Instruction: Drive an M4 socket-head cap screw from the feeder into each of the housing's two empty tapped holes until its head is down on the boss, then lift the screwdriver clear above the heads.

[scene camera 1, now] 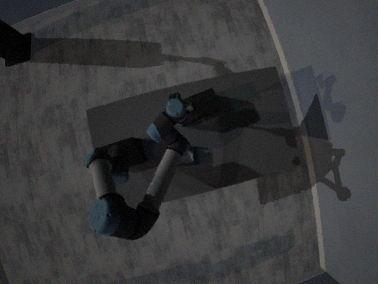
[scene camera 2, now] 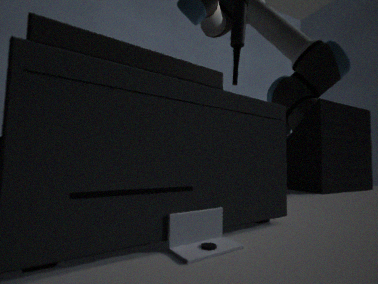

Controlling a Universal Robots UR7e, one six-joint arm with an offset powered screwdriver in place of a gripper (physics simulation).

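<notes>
The screwdriver [scene camera 2: 235,82] hangs upright in scene camera 2, its thin tip above the right part of the feeder's top as seen there; no screw can be made out on it. In scene camera 1 the wrist hides most of it, beside the feeder's left end. The feeder is a dark box [scene camera 1: 204,102] [scene camera 2: 145,145], large in scene camera 2, with a dark slot low on its side. The housing [scene camera 1: 189,156] is a small blue-edged piece with a pale part, partly under the arm in scene camera 1. Its tapped holes and any screws are too small and dark to tell.
A pale angle bracket [scene camera 2: 196,227] with a dark round disc stands at the feeder's foot. The arm's dark pedestal box [scene camera 2: 332,147] stands at the right in scene camera 2. The arm [scene camera 1: 162,177] bends over the grey table [scene camera 1: 120,117]. Another dark object [scene camera 1: 17,49] is at upper left.
</notes>
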